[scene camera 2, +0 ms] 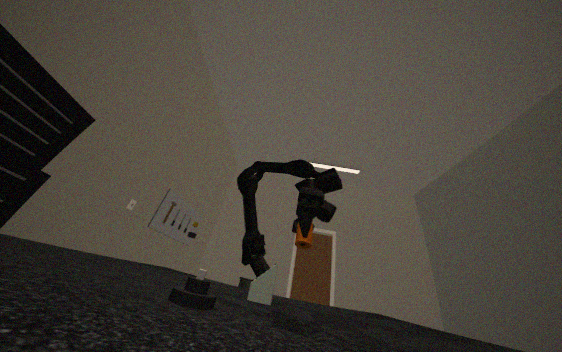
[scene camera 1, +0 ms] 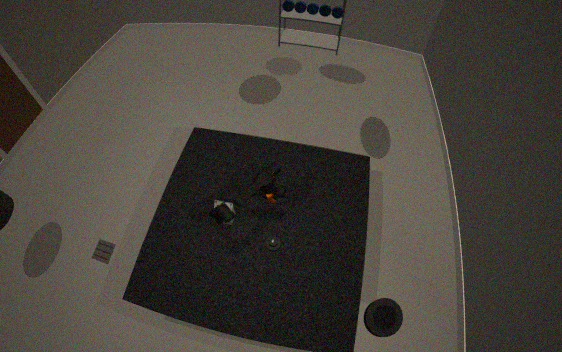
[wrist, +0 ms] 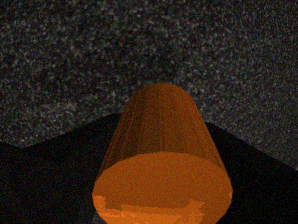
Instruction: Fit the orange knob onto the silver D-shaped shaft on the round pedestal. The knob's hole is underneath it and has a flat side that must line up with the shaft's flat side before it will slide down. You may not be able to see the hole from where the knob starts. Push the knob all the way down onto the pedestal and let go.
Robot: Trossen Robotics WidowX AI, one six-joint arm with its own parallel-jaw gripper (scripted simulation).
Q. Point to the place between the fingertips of the gripper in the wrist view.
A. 161, 126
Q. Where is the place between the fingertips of the gripper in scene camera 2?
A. At 303, 241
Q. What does the gripper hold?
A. An orange knob.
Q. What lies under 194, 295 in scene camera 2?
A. A round pedestal.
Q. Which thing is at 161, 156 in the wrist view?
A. An orange knob.
